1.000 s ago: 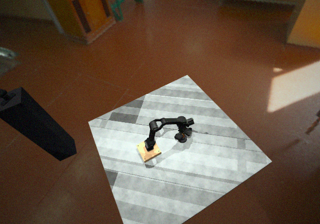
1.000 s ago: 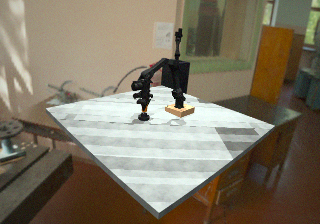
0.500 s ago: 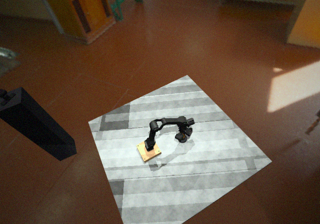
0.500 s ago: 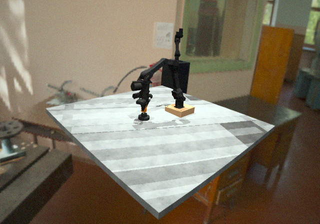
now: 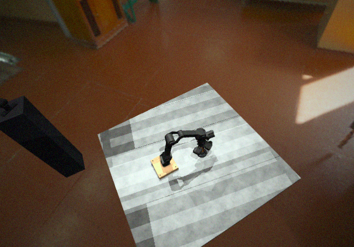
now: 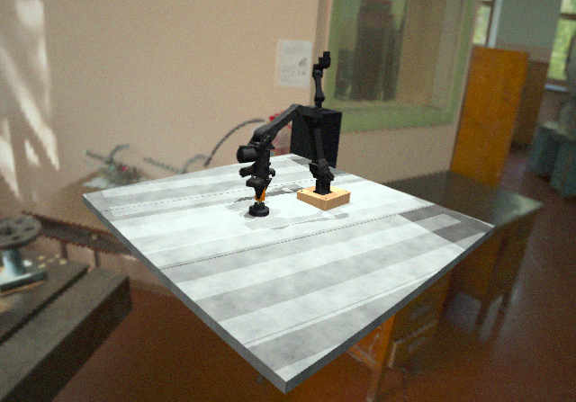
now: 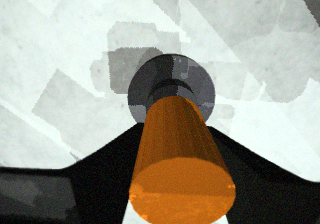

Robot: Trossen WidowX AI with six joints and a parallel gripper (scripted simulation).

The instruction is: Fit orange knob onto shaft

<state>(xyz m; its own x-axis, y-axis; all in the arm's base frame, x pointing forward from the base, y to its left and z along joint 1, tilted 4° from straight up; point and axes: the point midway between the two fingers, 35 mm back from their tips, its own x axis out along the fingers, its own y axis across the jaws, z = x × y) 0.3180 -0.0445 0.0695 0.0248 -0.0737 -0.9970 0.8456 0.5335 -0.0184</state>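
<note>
Right now the orange knob is 30 mm above my gripper tip. From my gripper tip the other things lie so: dark round pedestal 40 mm below.
</note>
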